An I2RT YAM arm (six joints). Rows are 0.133 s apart.
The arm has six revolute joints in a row. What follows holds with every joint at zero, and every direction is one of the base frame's. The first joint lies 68 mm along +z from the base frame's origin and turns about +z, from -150 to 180 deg. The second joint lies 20 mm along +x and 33.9 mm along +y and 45.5 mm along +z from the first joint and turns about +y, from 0 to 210 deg. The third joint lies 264 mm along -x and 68.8 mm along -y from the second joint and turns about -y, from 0 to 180 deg. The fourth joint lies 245 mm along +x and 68.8 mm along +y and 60 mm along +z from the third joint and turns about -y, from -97 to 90 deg. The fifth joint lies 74 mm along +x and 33.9 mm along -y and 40.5 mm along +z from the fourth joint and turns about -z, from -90 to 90 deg. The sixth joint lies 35.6 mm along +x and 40.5 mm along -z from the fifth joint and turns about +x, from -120 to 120 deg. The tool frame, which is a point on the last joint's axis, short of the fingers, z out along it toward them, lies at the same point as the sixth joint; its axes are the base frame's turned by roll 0, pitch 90 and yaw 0 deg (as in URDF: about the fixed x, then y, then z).
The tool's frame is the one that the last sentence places.
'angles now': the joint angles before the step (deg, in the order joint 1, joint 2, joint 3, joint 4, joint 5, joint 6). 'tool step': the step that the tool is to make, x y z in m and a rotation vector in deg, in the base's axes. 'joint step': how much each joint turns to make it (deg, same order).
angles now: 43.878 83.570 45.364 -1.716 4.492 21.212
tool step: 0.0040 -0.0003 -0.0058 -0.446 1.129 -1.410
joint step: -0.514 1.401 0.219 -0.020 0.385 0.932
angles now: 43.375 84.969 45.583 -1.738 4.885 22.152
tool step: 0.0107 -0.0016 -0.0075 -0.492 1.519 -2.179
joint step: -1.553 2.579 1.032 0.018 0.022 0.917
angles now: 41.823 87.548 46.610 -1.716 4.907 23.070
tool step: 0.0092 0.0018 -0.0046 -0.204 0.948 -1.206
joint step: -0.862 2.428 1.508 0.025 -0.072 0.583
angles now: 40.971 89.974 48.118 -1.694 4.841 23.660
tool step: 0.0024 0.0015 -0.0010 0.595 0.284 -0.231
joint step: -0.117 0.702 0.405 0.428 -0.354 0.542
